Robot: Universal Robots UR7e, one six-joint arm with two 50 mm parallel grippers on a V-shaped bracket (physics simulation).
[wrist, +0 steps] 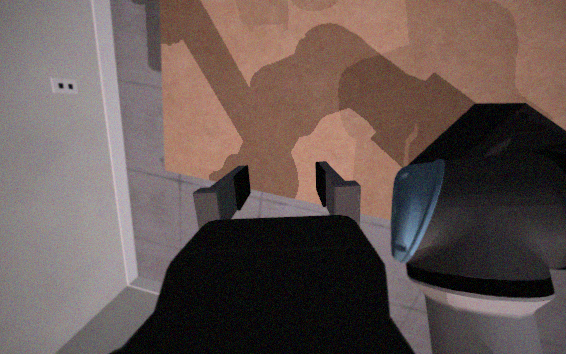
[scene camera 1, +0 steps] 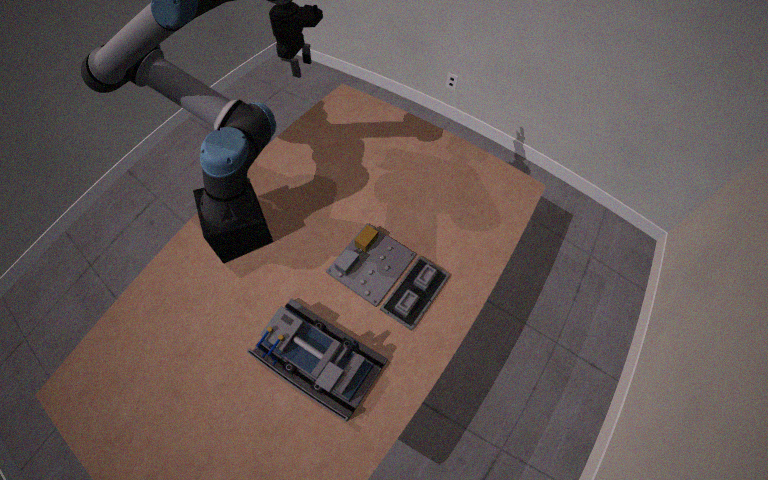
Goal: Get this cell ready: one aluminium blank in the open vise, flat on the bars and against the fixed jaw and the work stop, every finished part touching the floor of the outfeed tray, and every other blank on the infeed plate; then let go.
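Frame: origin at the arm's base, x left, y back, z up, level; millimetres.
Seen in the pictures: hand, tool point: (wrist: 281, 183) (scene camera 1: 301, 64); arm's base, link origin: (scene camera 1: 227, 206).
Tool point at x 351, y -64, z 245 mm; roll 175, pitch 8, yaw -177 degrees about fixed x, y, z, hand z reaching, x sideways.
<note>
Offsets run from my tool point to a thing's top centre. "pt": to the spot under its first point.
My gripper (scene camera 1: 301, 61) (wrist: 283, 185) is open and empty, raised high beyond the table's back left edge, far from the parts. In the scene view, the vise {pt dx -538, dy -246, dz -285 mm} (scene camera 1: 287, 320) stands at the front. A light grey block {dx -613, dy -401, dz -266 mm} (scene camera 1: 329, 375), seemingly an aluminium blank, lies in its right half by the jaws; its contact with bars, fixed jaw and stop cannot be told. The infeed plate {dx -273, dy -341, dz -373 mm} (scene camera 1: 372, 287) bears a silver-grey blank {dx -307, dy -285, dz -338 mm} (scene camera 1: 346, 262) on its left and a brass-yellow block {dx -220, dy -301, dz -338 mm} (scene camera 1: 366, 237) at its back. Two finished parts {pt dx -256, dy -493, dz -355 mm} (scene camera 1: 425, 276) {pt dx -345, dy -477, dz -355 mm} (scene camera 1: 406, 302) with pockets lie apart in the black-floored outfeed tray {pt dx -383, dy -520, dz -370 mm} (scene camera 1: 415, 323).
Two blue posts with yellow tops (scene camera 1: 263, 337) (scene camera 1: 275, 345) stand at the vise's left end. The arm's black base (scene camera 1: 232, 226) stands left of the infeed plate. Small pale pins stand on the plate. A wall with a socket (scene camera 1: 451, 80) (wrist: 64, 85) rises behind the table.
</note>
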